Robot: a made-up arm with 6 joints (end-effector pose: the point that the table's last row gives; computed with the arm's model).
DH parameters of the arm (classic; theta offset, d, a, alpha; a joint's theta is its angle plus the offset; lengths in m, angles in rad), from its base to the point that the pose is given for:
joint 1: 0 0.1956 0 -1.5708
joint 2: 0.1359 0 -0.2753 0
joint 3: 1.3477 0 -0.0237 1.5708
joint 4: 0 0.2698 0 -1.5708
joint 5: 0 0 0.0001 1.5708
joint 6: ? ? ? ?
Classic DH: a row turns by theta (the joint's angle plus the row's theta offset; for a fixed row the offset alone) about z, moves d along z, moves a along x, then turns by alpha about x.
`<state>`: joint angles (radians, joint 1 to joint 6).
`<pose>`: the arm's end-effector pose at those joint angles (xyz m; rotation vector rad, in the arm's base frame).
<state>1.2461 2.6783 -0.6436 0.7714 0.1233 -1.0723</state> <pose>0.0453 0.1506 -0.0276 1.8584 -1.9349 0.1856</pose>
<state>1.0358 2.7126 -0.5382 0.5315 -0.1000 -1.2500</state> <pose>0.0670 0.1073 -0.0243 2.1031 -1.7252 0.1613</pose>
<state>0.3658 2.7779 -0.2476 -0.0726 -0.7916 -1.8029</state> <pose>0.0661 0.0285 0.0078 2.7865 -1.3874 -0.1456</pose>
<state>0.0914 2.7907 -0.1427 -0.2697 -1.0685 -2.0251</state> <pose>0.0584 0.0191 0.0296 -2.6255 1.2446 0.0978</pose>
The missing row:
joint 6: 0 0.0586 0 0
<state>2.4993 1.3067 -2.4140 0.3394 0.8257 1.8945</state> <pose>-0.0841 0.0450 0.7502 0.4662 -1.2026 -1.2982</pose>
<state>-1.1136 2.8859 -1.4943 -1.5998 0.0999 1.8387</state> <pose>0.1636 -0.3460 -0.0817 1.8458 2.2689 -0.3002</pose>
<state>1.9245 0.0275 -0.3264 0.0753 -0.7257 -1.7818</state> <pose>0.0043 -0.0032 0.4163 -0.4585 -0.0684 0.1840</pose>
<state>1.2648 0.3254 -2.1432 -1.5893 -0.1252 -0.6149</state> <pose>-0.1203 -0.3567 0.6202 0.3608 -0.0710 -0.9502</pose>
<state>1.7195 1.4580 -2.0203 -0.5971 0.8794 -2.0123</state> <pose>-0.0133 0.2601 0.6457 -1.6956 -0.5307 -0.8957</pose>
